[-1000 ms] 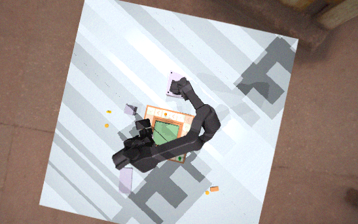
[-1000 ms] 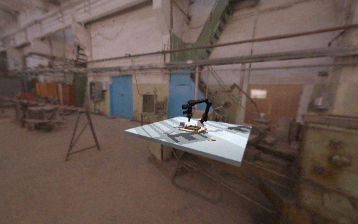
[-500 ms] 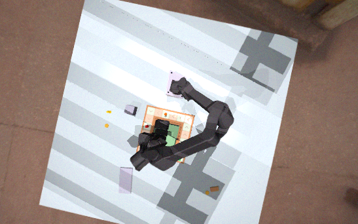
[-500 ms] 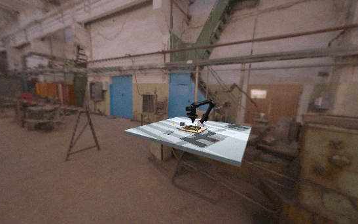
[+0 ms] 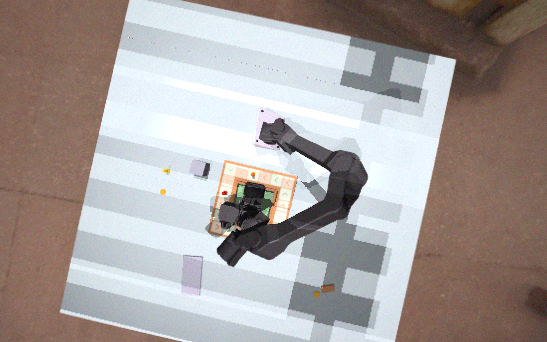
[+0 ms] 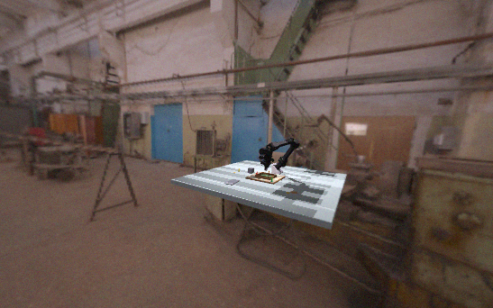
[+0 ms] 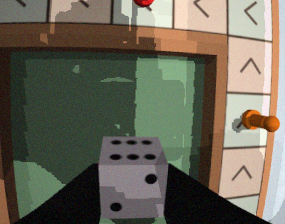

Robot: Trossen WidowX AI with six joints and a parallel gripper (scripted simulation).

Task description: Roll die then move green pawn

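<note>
Now: gripper tip 12 cm to the right of the green pawn, 12 cm short of it and 5 cm above it. Round my gripper tip: green tray (7 cm below, 1 cm to the left, 1 cm ahead); then red pawn (10 cm to the right, 5 cm below, 1 cm behind); then grey die (right at my gripper tip).
</note>
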